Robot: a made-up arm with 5 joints. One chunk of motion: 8 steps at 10 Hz.
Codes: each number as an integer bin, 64 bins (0 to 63) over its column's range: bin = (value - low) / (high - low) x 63, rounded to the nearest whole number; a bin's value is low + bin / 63 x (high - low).
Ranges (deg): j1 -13..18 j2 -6..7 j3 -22..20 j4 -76..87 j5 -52..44
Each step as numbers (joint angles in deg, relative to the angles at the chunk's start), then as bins.
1 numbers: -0.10 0.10 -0.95 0.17 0.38
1 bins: 26 30 32 29 34
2 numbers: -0.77 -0.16 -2.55 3.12 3.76
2 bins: 25 28 29 31 37
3 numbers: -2.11 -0.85 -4.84 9.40 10.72
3 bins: 22 25 26 33 41
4 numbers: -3.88 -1.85 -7.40 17.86 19.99
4 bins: 19 20 22 36 47
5 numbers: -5.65 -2.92 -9.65 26.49 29.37
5 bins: 15 15 19 40 53
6 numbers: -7.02 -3.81 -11.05 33.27 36.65
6 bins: 12 11 16 42 58
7 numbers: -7.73 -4.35 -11.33 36.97 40.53
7 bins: 11 8 16 44 61
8 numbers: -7.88 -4.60 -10.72 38.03 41.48
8 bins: 10 7 17 44 61
